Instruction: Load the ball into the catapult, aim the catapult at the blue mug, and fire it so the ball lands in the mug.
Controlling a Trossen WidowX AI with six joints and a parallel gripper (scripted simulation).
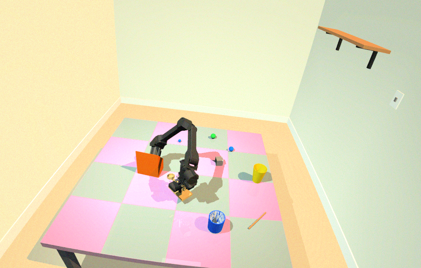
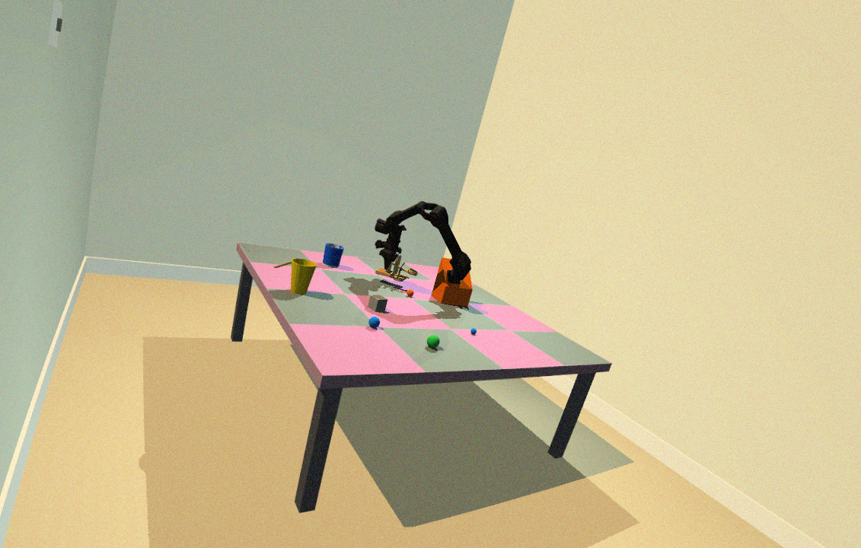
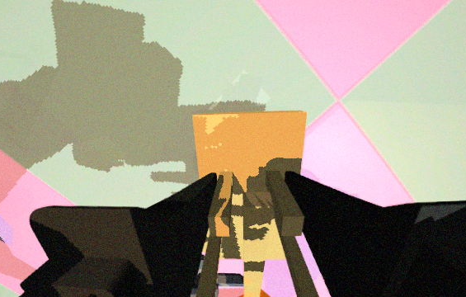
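My gripper tip is 18 cm to the right of the orange ball, 6 cm past it and 5 cm above it. From my gripper tip the other things lie so: grey cube 40 cm to the left, 18 cm ahead, 4 cm below; then wooden stick 47 cm ahead, 6 cm to the right, 6 cm below; then blue mug 23 cm ahead, 16 cm to the right, 4 cm below.
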